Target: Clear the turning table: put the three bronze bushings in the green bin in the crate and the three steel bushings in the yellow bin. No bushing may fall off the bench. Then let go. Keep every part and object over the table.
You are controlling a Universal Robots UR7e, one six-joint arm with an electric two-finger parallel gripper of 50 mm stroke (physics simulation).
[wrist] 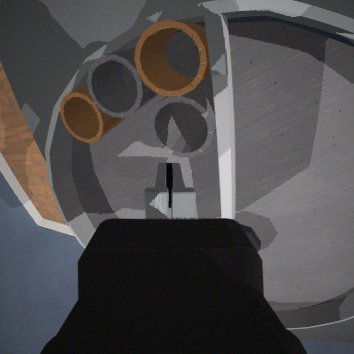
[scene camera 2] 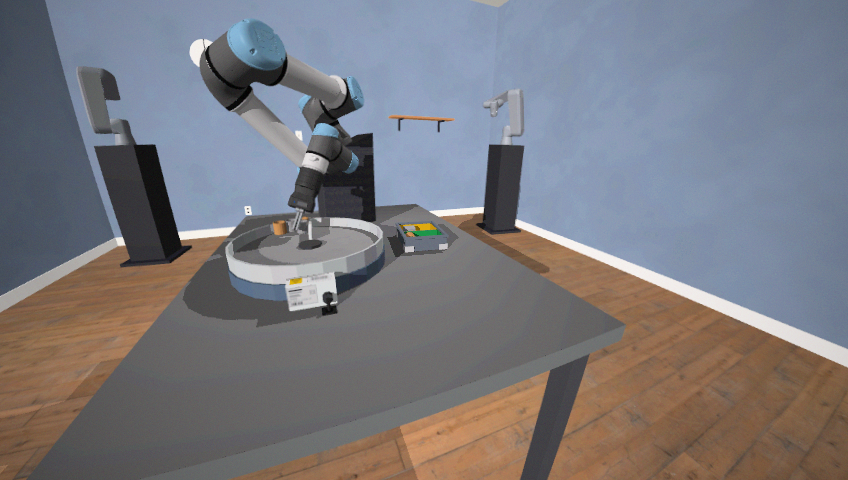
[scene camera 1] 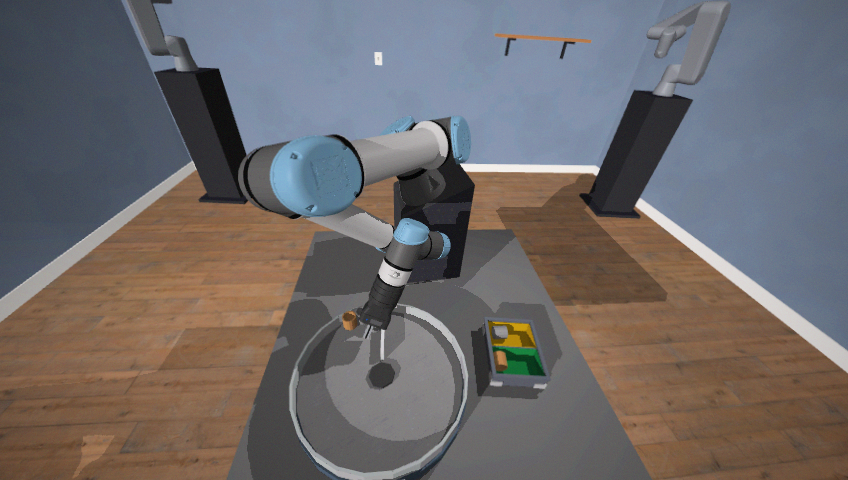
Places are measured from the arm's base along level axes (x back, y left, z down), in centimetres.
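Pixels of known places: gripper, fingertip midpoint: (wrist: 168, 175) (scene camera 2: 295, 229) (scene camera 1: 366, 336); arm's base at its link origin: (scene camera 1: 423, 190).
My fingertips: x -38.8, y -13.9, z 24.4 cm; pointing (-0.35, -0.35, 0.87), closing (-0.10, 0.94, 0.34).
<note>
For each thing: its top centre in the pictures, then the offset to it from my fingertips. "spot": a spot on its surface instead.
- smaller bronze bushing at its top centre: (wrist: 80, 118) (scene camera 1: 349, 316) (scene camera 2: 279, 222) dx +5.2, dy -5.6, dz -1.5 cm
- pale bar at a spot on its surface: (wrist: 226, 165) spot: dx +2.0, dy +4.4, dz -0.6 cm
- crate at a spot on its surface: (scene camera 1: 516, 380) (scene camera 2: 424, 242) spot: dx -8.2, dy +40.2, dz +4.7 cm
- white control box at a spot on its surface: (scene camera 2: 303, 295) spot: dx -35.0, dy +6.2, dz +4.4 cm
My gripper (scene camera 1: 367, 333) (scene camera 2: 295, 227) (wrist: 168, 175) is shut and empty, low over the back left of the turning table (scene camera 1: 463, 380) (scene camera 2: 267, 273). In the wrist view, a bronze bushing (wrist: 148, 67) and a smaller bronze bushing (wrist: 81, 117) stand near the rim, with a steel bushing (wrist: 115, 86) between them. Another steel bushing (wrist: 181, 126) stands just ahead of my fingertips. One bronze bushing (scene camera 1: 349, 321) (scene camera 2: 279, 228) shows left of the gripper in the scene views. In the crate, a steel bushing (scene camera 1: 499, 332) lies in the yellow bin (scene camera 1: 524, 336) and a bronze bushing (scene camera 1: 501, 360) in the green bin (scene camera 1: 528, 364).
A pale bar (scene camera 1: 382, 346) (scene camera 2: 310, 230) (wrist: 226, 165) crosses part of the turning table, right of the bushings in the wrist view. The crate (scene camera 1: 516, 380) (scene camera 2: 423, 243) stands right of the turning table. A white control box (scene camera 2: 303, 295) is at its front. The bench's left edge is near the rim.
</note>
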